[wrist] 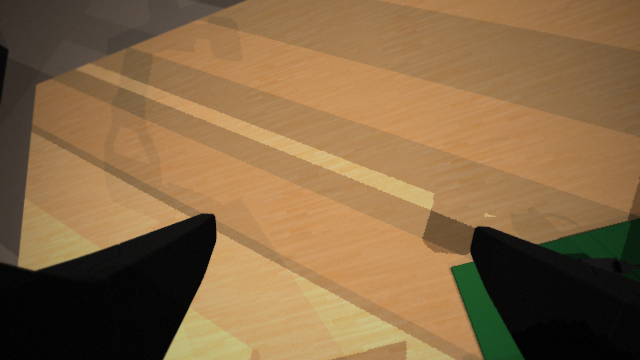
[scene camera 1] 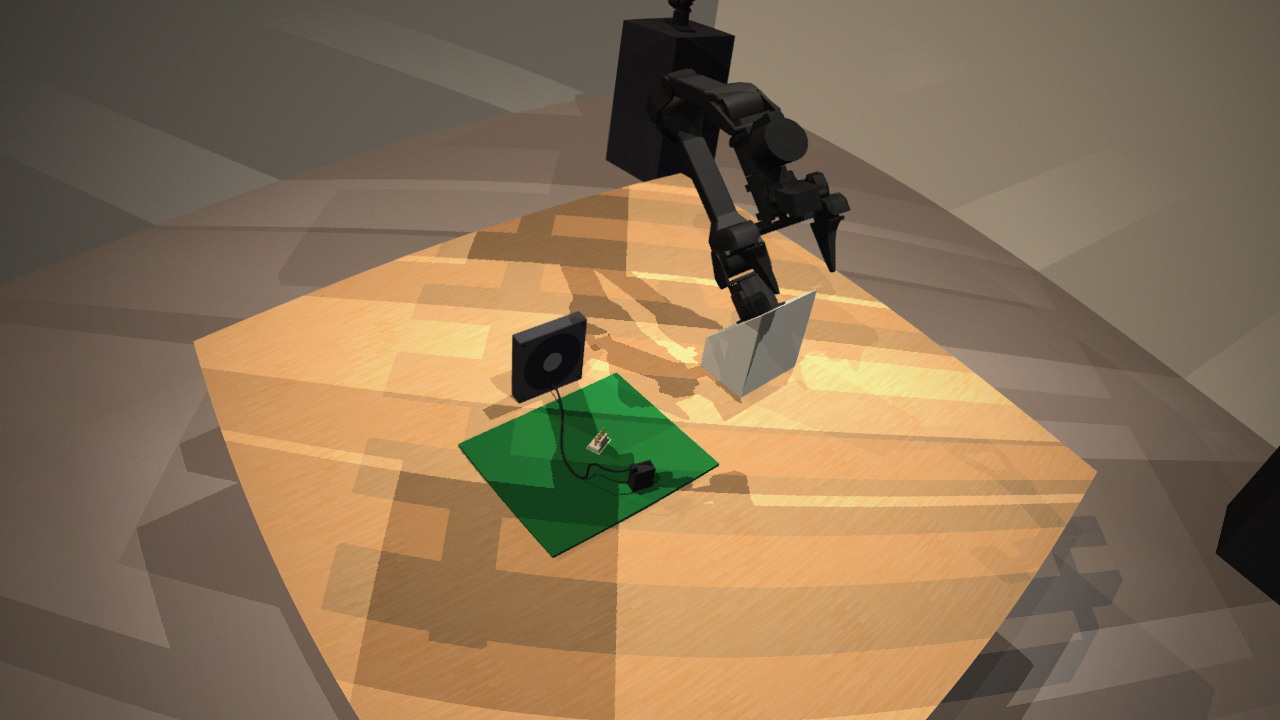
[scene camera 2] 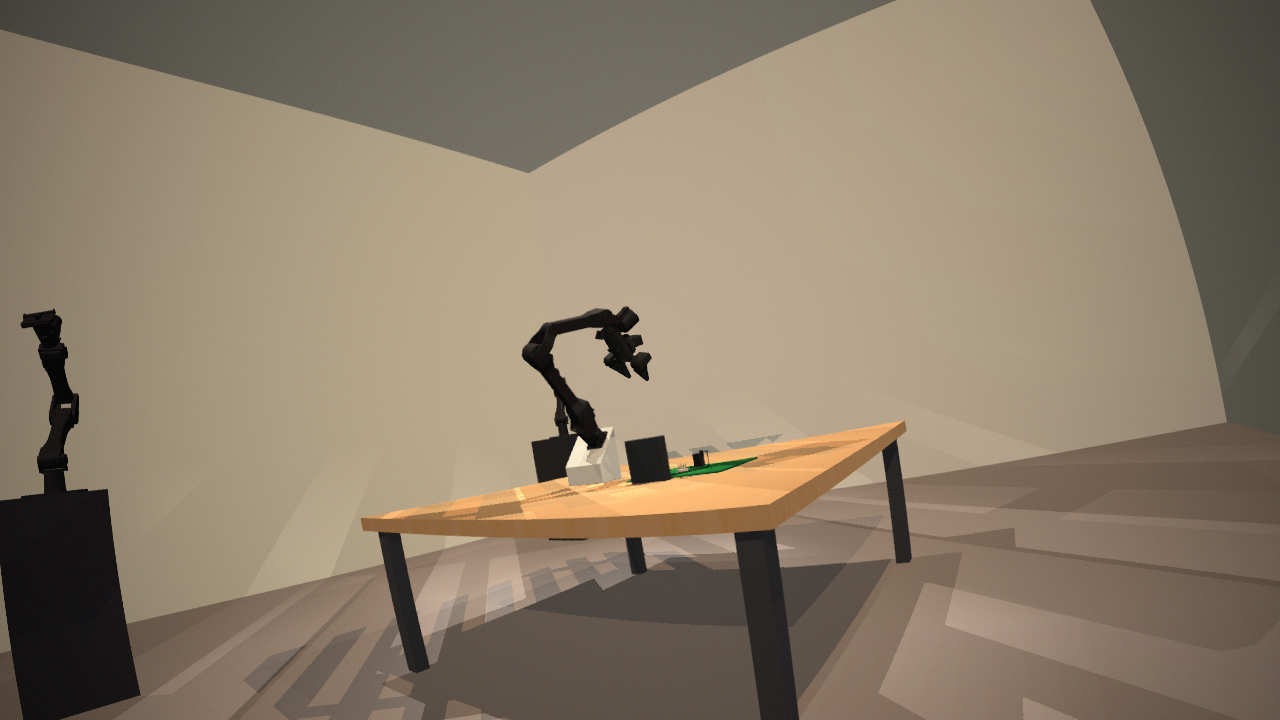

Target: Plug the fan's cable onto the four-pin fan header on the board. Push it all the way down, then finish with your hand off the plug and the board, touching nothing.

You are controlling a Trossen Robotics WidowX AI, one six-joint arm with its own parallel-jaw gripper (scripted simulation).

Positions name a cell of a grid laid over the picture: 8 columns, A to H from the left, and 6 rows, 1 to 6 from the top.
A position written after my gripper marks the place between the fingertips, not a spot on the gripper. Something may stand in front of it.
My gripper shows in the wrist view (E4), in scene camera 1 (F3) and in scene camera 2 (D4).
